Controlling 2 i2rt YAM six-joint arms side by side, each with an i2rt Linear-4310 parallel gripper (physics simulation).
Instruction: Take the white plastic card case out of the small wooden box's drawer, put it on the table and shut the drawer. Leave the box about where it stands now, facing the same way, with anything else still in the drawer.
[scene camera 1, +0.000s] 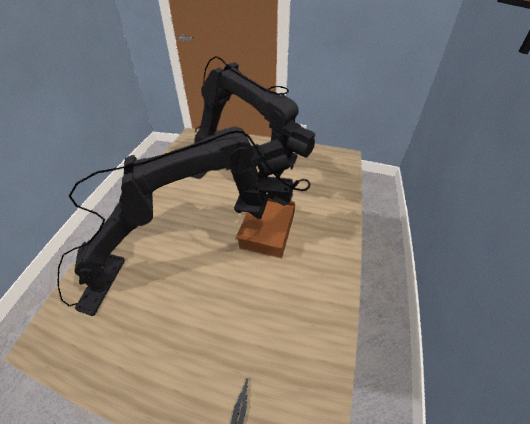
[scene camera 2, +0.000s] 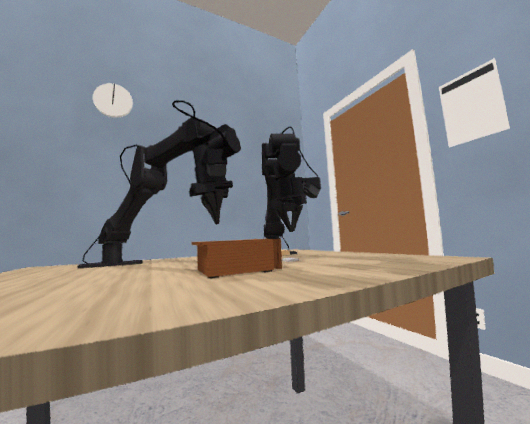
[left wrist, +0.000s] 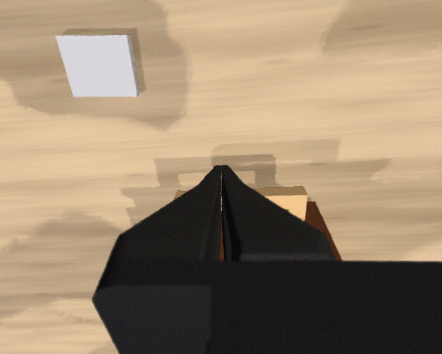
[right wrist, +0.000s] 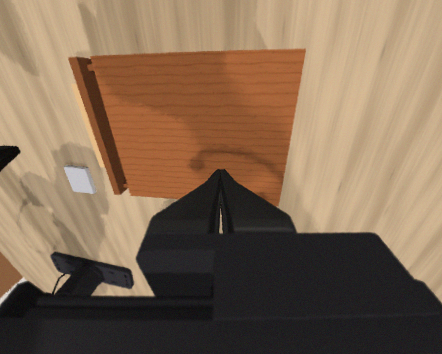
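Seen in the pictures: left gripper, fingertip midpoint: (scene camera 1: 278, 177) (scene camera 2: 291, 231) (left wrist: 221, 176) (right wrist: 13, 149); right gripper, fingertip midpoint: (scene camera 1: 259, 217) (scene camera 2: 217, 223) (right wrist: 220, 176); left arm's base, origin of the base link: (right wrist: 94, 268); right arm's base, origin of the base link: (scene camera 1: 101, 283) (scene camera 2: 112, 265).
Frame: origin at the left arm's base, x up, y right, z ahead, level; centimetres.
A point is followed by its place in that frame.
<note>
The small wooden box (scene camera 1: 267, 230) {x 7.6, y 28.0, z 41.4 cm} (scene camera 2: 237, 258) {x 3.7, y 24.4, z 46.5 cm} (right wrist: 200, 110) {x 7.6, y 25.0, z 42.3 cm} stands on the table. Its drawer front (scene camera 2: 277, 253) {x 4.1, y 14.4, z 44.6 cm} (right wrist: 100, 125) {x 7.2, y 15.1, z 39.3 cm} stands a narrow gap out from the box; its pale handle (left wrist: 292, 204) {x 4.6, y 11.2, z 41.4 cm} shows in the left wrist view. The white card case (scene camera 2: 290, 259) {x 0.7, y 4.6, z 29.1 cm} (left wrist: 100, 65) {x 0.7, y 3.6, z 26.9 cm} (right wrist: 80, 180) {x 0.7, y 4.1, z 26.9 cm} lies flat on the table, apart from the drawer front. My left gripper (scene camera 2: 291, 230) {x 9.3, y 6.7, z 36.0 cm} (left wrist: 221, 176) {x 9.3, y 6.7, z 36.0 cm} is shut and empty, above the table beyond the drawer front. My right gripper (scene camera 2: 216, 223) {x 11.9, y 27.8, z 38.7 cm} (right wrist: 220, 176) {x 11.9, y 27.8, z 38.7 cm} is shut and empty, above the box. Their fingertips are hard to make out in scene camera 1. The drawer's inside is hidden.
The left arm's base (right wrist: 92, 270) {x 1.9, y 1.6, z 2.8 cm} stands past the card case in the right wrist view. The right arm's base (scene camera 1: 100, 285) {x 3.3, y 63.9, z 4.6 cm} (scene camera 2: 110, 262) {x 1.3, y 62.4, z 5.0 cm} is at the left in the scene views. A thin grey pointed thing (scene camera 1: 241, 402) {x 0.9, y 70.6, z 54.0 cm} shows at the bottom of scene camera 1.
</note>
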